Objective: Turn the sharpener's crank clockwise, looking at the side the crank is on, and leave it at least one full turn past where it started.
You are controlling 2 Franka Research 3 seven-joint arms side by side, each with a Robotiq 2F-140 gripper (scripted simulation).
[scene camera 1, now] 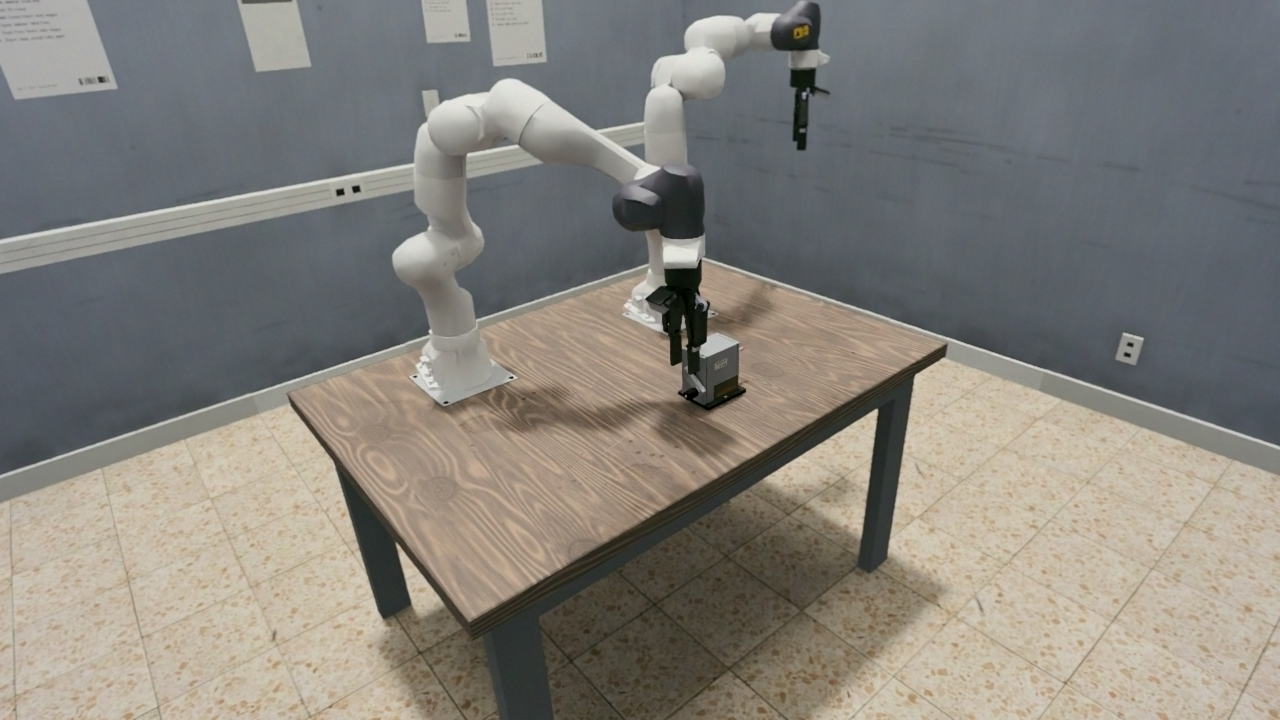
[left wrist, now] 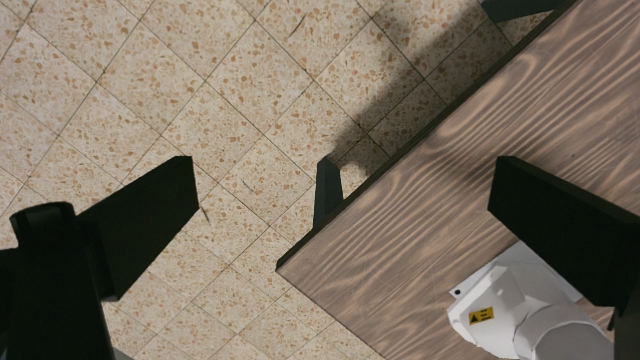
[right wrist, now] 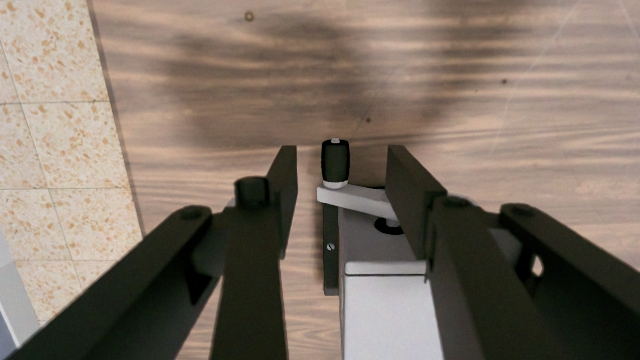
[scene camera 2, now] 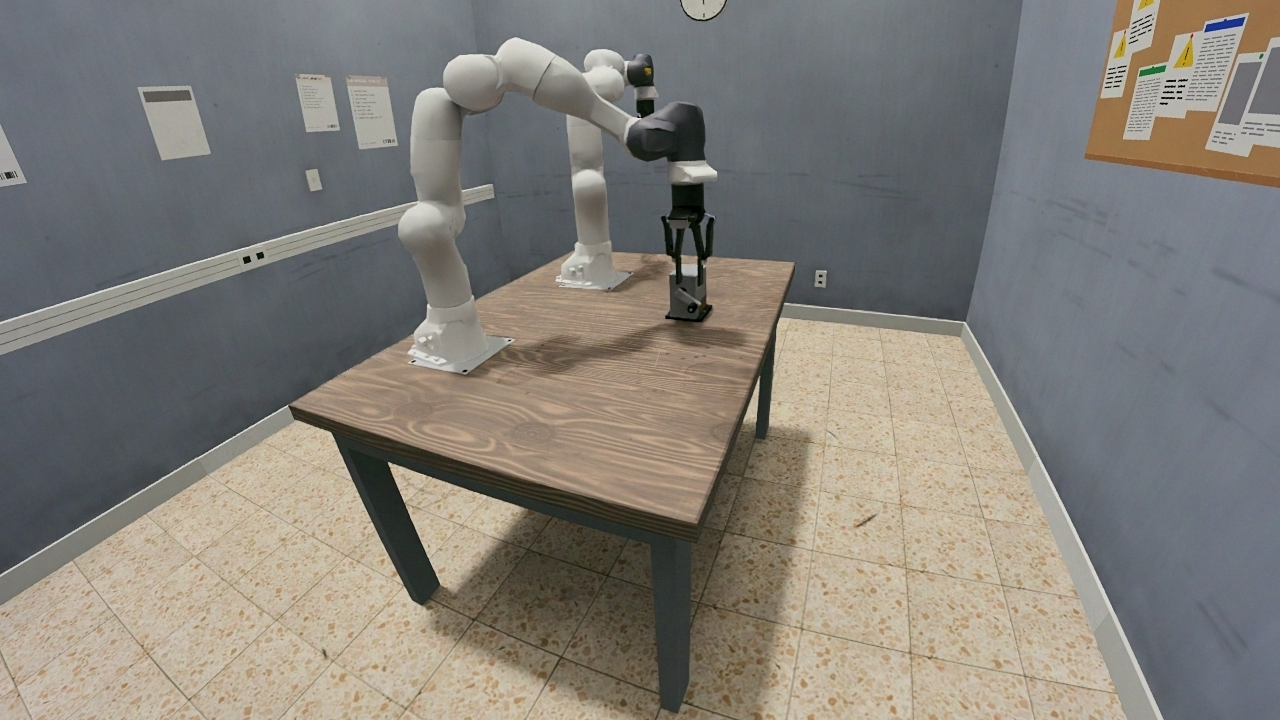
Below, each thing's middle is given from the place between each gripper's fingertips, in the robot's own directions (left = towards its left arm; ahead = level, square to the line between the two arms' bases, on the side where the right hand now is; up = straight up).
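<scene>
My right gripper (scene camera 1: 684, 367) is 10 mm past the crank (right wrist: 335, 156) and 20 mm to the right of it, and it is 90 mm above the crank as well. As for my left hand (scene camera 1: 798, 145), that one is 55 cm short of the crank, 35 cm above it and 83 cm to the left of it.
</scene>
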